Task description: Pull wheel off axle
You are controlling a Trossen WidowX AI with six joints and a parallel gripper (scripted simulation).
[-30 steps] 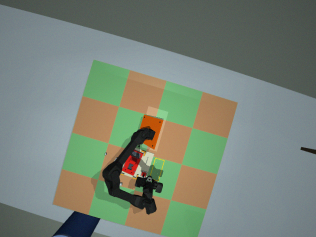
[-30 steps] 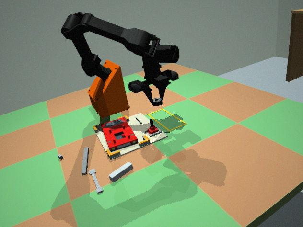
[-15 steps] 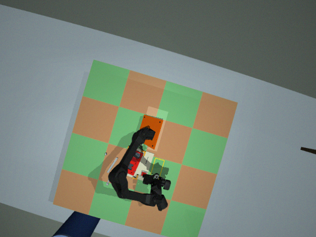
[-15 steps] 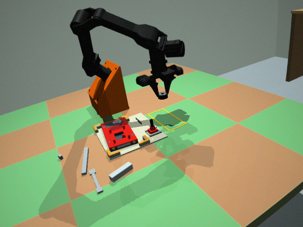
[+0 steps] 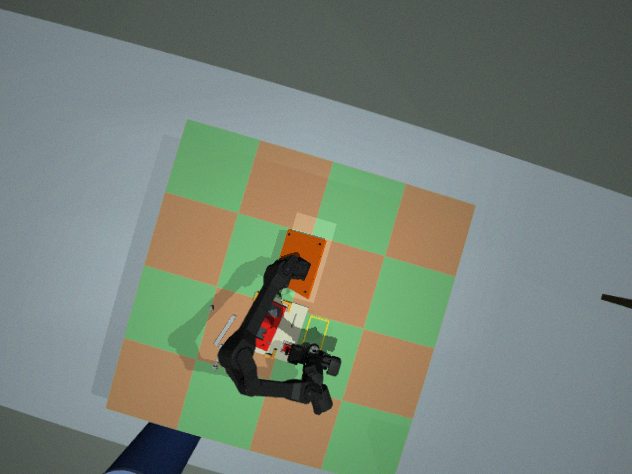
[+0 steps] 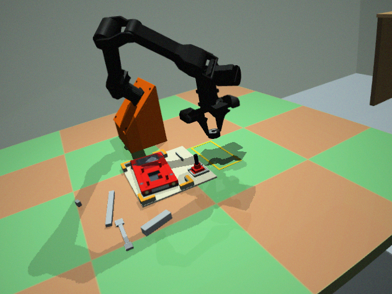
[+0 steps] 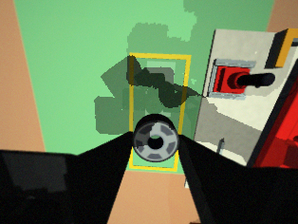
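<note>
Right now the black axle is 9 cm to the right of my gripper tip, 6 cm ahead of it and 4 cm below it. The rest, counted from my gripper tip: wheel (right at my gripper tip); tool (35 cm to the right, 22 cm ahead, 7 cm below).
</note>
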